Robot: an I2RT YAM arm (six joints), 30 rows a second.
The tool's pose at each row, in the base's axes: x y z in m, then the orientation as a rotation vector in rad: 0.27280, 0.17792, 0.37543, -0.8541, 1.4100, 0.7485; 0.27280, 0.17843, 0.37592, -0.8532, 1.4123, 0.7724; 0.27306, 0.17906, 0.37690, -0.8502, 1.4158, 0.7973; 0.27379, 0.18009, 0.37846, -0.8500, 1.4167, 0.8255; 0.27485, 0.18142, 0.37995, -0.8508, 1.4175, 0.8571; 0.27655, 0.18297, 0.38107, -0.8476, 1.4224, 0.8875; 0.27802, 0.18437, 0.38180, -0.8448, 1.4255, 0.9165; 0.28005, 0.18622, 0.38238, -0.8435, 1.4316, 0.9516; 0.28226, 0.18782, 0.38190, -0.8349, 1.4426, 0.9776; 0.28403, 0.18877, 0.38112, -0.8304, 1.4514, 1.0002; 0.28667, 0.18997, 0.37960, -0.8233, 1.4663, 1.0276; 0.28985, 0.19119, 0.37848, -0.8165, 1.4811, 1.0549; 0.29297, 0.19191, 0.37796, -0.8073, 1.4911, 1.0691; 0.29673, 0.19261, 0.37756, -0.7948, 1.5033, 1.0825; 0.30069, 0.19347, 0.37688, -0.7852, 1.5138, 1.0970; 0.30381, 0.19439, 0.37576, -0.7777, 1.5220, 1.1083
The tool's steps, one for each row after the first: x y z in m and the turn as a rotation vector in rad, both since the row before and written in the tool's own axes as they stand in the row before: -0.00052, 0.00023, 0.00042, -0.0141, -0.0026, 0.0162; -0.00100, 0.00005, 0.00065, -0.0132, -0.0026, 0.0183; -0.00158, -0.00017, 0.00122, -0.0174, -0.0038, 0.0179; -0.00152, -0.00031, 0.00165, -0.0202, -0.0037, 0.0195; -0.00116, -0.00078, 0.00214, -0.0164, -0.0020, 0.0225; -0.00078, -0.00067, 0.00190, -0.0161, -0.0028, 0.0206; -0.00066, -0.00100, 0.00254, -0.0204, -0.0002, 0.0252; 0.00035, -0.00139, 0.00237, -0.0094, 0.0011, 0.0250; 0.00063, -0.00131, 0.00159, -0.0101, 0.0021, 0.0201; 0.00124, -0.00213, 0.00215, -0.0105, 0.0051, 0.0272; 0.00070, -0.00261, 0.00236, -0.0107, 0.0054, 0.0269; 0.00001, -0.00267, 0.00184, -0.0020, 0.0016, 0.0174; -0.00028, -0.00324, 0.00205, 0.0007, 0.0016, 0.0194; -0.00011, -0.00342, 0.00228, -0.0020, 0.0019, 0.0180; 0.00045, -0.00274, 0.00203, -0.0015, 0.0015, 0.0140
